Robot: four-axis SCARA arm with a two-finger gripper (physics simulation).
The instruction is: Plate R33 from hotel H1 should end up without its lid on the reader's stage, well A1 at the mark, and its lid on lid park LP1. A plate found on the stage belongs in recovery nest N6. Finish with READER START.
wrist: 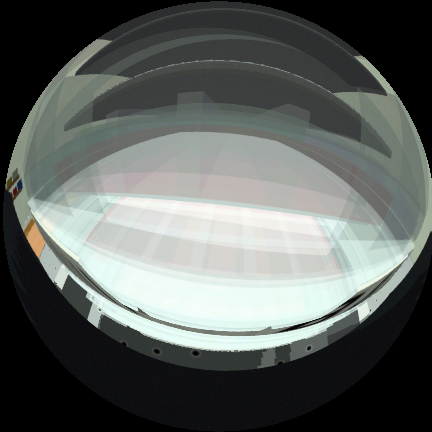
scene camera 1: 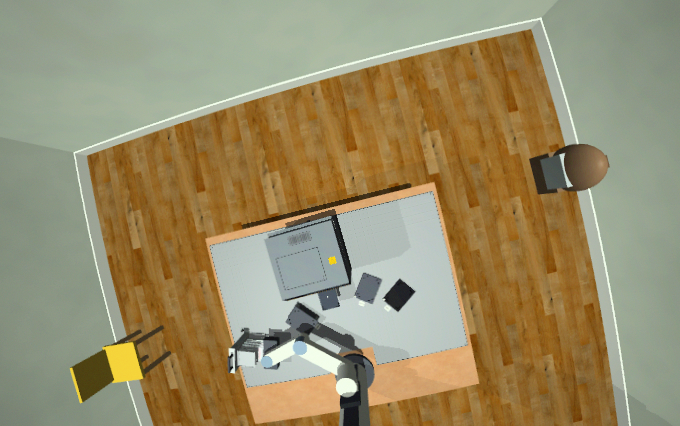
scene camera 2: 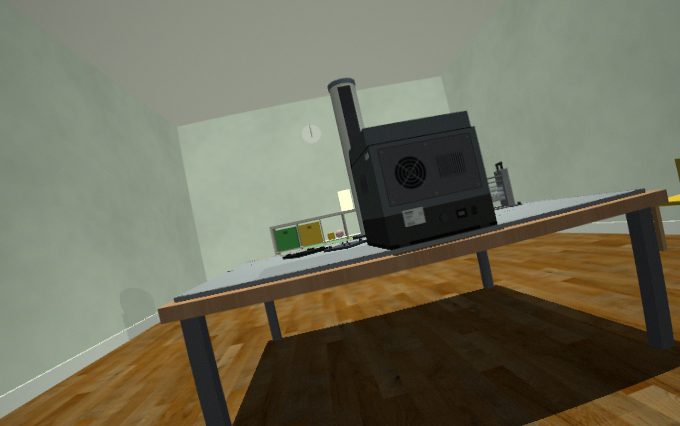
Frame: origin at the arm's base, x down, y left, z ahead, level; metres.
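Seen in the pictures: gripper, fingertip midpoint: [scene camera 2: 499, 197].
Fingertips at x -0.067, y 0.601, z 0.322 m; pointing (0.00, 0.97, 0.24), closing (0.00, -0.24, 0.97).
A point is followed by its place in that frame.
The plate hotel [scene camera 1: 231, 359] @[x -0.199, y 0.634, z 0.341 m] [scene camera 2: 507, 186] @[x -0.111, y 0.612, z 0.398 m] stands at the table's left edge in the first scene view, with pale plates stacked in it. My gripper is at the arm's end, right at the hotel; the arm hides its fingertips. It looks open, with nothing clamped. In the wrist view a clear plate or lid [wrist: 215, 300] is very close and fills the middle; its label is not readable. The reader [scene camera 1: 301, 268] @[x -0.361, y 0.059, z 0.796 m] [scene camera 2: 426, 173] @[x -0.198, y 0.020, z 0.994 m] is a large grey box. Its dark stage [scene camera 1: 329, 300] @[x -0.139, y 0.015, z 0.541 m] sticks out at the front, and no plate shows on it. LP1 and N6 cannot be told by label.
A dark pad [scene camera 1: 302, 316] @[x -0.073, y 0.211, z 0.455 m] lies between hotel and reader, partly under the arm's shadow. A grey pad [scene camera 1: 367, 288] @[x -0.022, y -0.205, z 0.520 m] and a black pad [scene camera 1: 400, 295] @[x -0.025, y -0.388, z 0.434 m] lie right of the stage. The arm's column [scene camera 2: 346, 117] @[x -0.671, y -0.024, z 0.077 m] rises behind the reader. A yellow chair [scene camera 1: 123, 362] stands left of the table.
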